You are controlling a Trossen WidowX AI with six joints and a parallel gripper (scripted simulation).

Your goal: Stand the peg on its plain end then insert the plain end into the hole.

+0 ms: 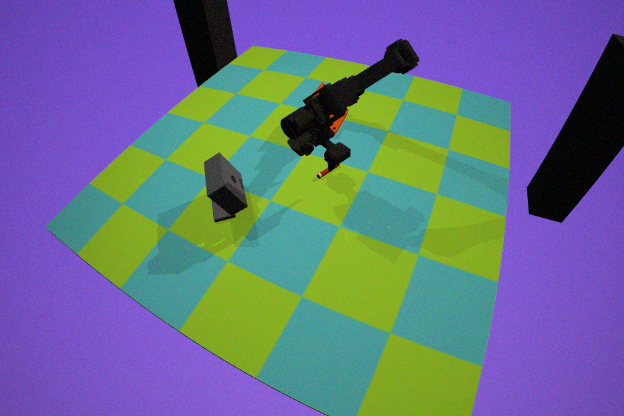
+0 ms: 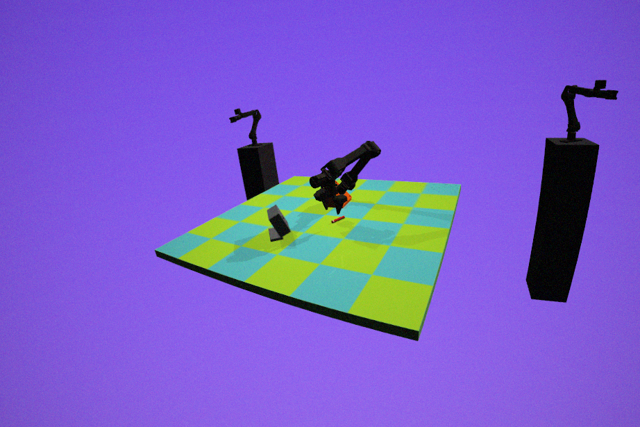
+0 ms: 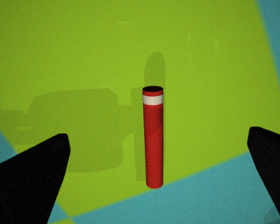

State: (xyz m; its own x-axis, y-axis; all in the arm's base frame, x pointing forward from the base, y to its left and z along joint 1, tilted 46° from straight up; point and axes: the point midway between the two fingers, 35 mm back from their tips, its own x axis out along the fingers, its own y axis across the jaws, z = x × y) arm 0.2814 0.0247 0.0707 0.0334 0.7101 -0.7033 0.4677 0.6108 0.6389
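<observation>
Now: the peg 10 mm behind my gripper tip, 10 mm to the left of it and 50 mm below it. Also, from my gripper tip: grey foot: 190 mm ahead, 230 mm to the right, 50 mm below; then grey sloped panel: 170 mm ahead, 210 mm to the right, 10 mm above.
</observation>
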